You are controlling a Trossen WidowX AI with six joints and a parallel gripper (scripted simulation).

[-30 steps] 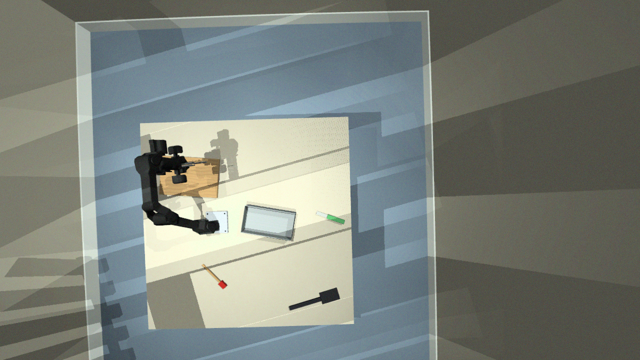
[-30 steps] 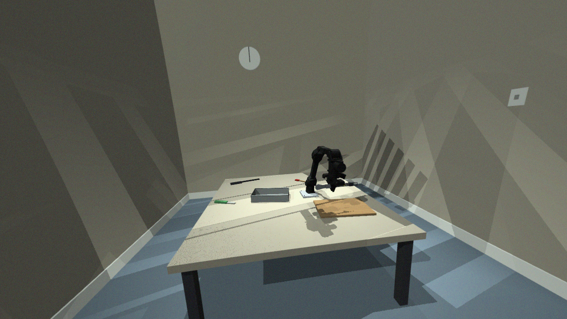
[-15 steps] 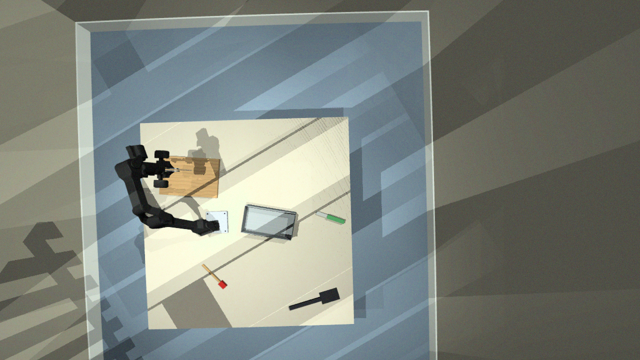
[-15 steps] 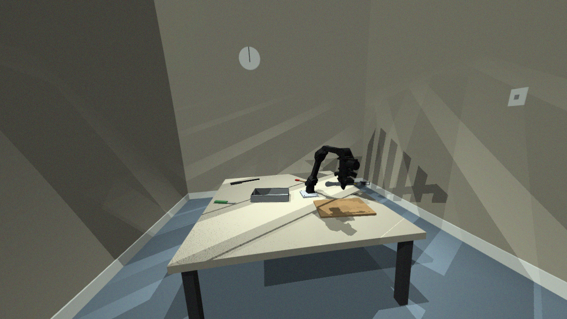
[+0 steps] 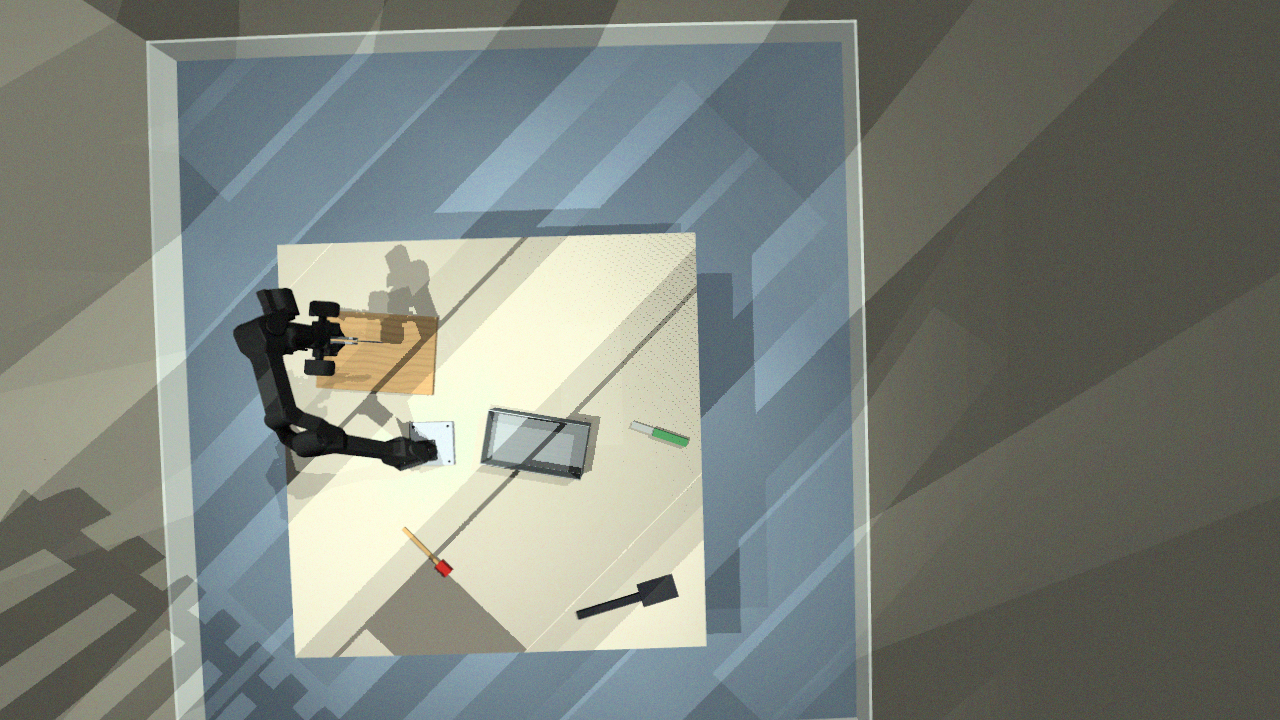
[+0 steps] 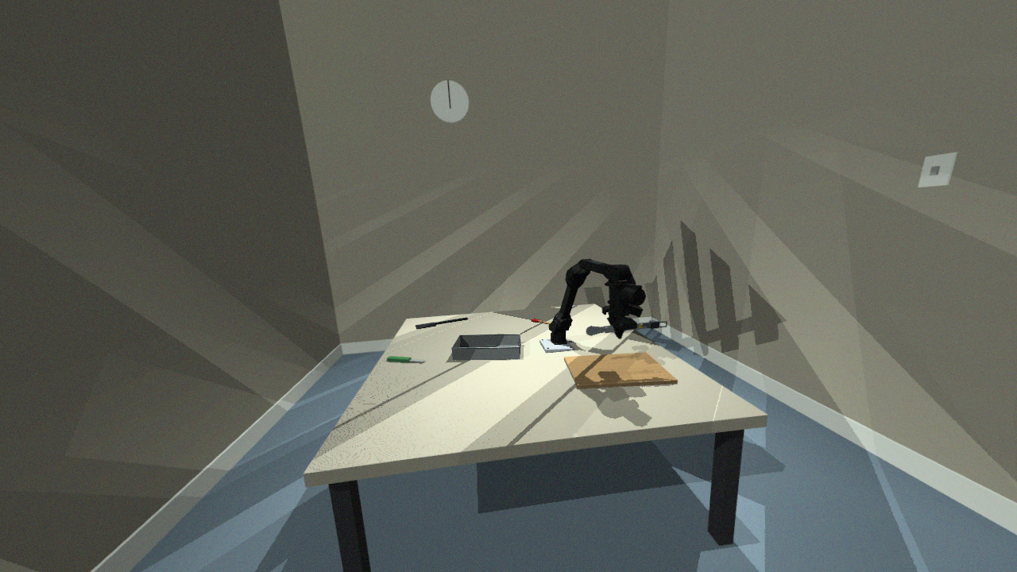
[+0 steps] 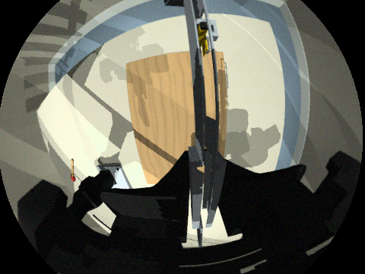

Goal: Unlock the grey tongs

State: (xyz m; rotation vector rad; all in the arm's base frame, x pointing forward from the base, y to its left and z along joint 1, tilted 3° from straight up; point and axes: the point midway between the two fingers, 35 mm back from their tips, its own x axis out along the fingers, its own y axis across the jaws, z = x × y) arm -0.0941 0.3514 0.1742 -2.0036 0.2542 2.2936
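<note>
Now: the wooden board 14 cm below my gripper tip, 3 cm to the right of it and 1 cm behind it. Also, from my gripper tip: grey roasting tin 45 cm ahead, 37 cm to the right, 12 cm below; black spatula 89 cm to the right, 68 cm ahead, 15 cm below; red-headed wooden tool 68 cm to the right, 14 cm below, 8 cm ahead.
</note>
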